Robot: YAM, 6 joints.
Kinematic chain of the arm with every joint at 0, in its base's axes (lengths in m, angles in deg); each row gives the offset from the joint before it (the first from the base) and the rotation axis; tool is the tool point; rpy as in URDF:
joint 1: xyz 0 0 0.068 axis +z
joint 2: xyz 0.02 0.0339 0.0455 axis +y
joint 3: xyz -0.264 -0.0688 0 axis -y
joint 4: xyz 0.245 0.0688 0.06 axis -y
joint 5: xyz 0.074 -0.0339 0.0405 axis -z
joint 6: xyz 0.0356 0 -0.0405 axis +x
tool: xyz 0 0 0 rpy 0 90 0
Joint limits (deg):
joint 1: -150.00..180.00
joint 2: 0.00..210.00
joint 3: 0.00..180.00
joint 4: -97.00..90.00
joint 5: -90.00..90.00
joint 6: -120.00..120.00
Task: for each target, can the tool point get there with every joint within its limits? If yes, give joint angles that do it. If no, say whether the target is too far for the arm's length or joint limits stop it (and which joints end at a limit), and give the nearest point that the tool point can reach.
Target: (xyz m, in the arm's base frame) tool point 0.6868 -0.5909 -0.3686
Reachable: no: too far | nearest point 0.4319 -0.3716 -0.1856 | short by 0.383 m
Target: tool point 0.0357 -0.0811 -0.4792
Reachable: no: joint limits stop it (at a limit: joint 2) | nearest point 0.0523 -0.1189 -0.3603 | short by 0.126 m
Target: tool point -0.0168 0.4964 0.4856
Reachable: yes | joints 91.96 127.87 134.11 38.69 0.23 -38.32
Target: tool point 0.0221 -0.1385 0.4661
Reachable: yes | joints -91.16 48.46 50.65 57.24 -44.27 -0.33
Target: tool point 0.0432 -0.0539 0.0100
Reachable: yes | joints -59.04 152.23 30.55 -65.49 -15.21 63.04
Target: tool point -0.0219 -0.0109 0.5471
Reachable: yes | joints 9.35 33.63 64.93 59.60 11.70 64.26
